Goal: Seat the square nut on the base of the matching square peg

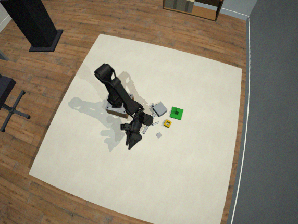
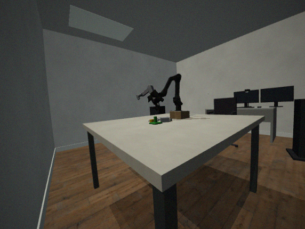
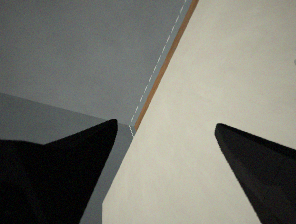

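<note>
The grey block lies 28 cm to the left of my hand, 16 cm ahead of it and 15 cm below it. From my hand the other things lie so: long grey bar: 17 cm to the left, 16 cm below, 10 cm ahead.
</note>
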